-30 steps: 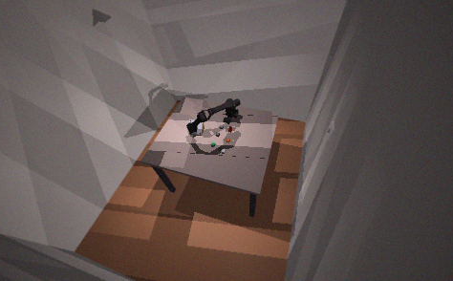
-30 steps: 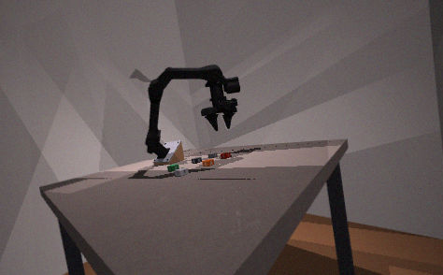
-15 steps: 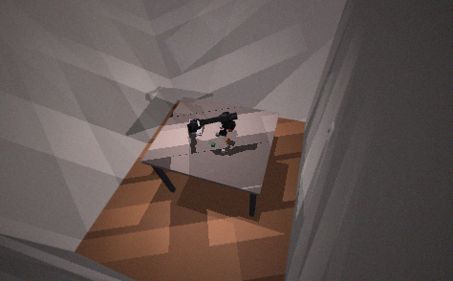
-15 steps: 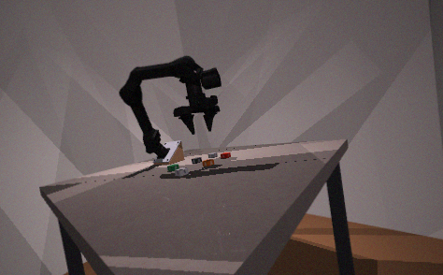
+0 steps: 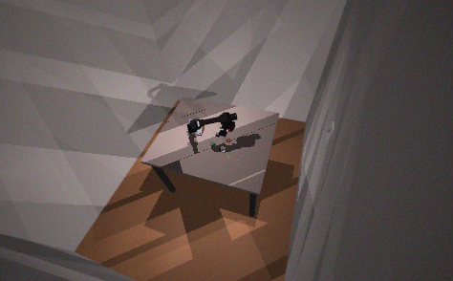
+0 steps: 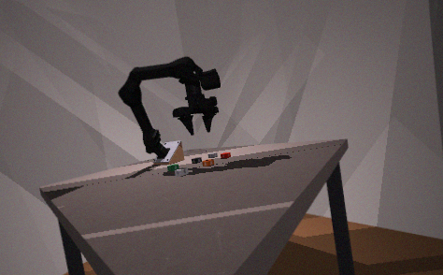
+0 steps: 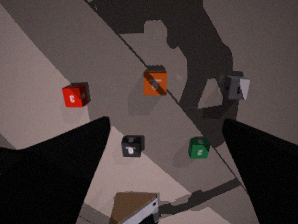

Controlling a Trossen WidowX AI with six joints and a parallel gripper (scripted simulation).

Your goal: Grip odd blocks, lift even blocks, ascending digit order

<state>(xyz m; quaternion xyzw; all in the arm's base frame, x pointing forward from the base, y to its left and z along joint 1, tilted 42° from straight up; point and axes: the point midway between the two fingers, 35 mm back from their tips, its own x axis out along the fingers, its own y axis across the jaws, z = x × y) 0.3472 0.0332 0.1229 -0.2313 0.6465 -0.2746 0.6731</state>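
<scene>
Right now the white block is 120 mm below my gripper tip, 110 mm to the right of it and 10 mm behind it. Round my gripper tip: orange block: 120 mm below, 10 mm to the left; then green block: 120 mm below, 120 mm behind, 60 mm to the right; then black block: 120 mm below, 110 mm behind, 60 mm to the left.
</scene>
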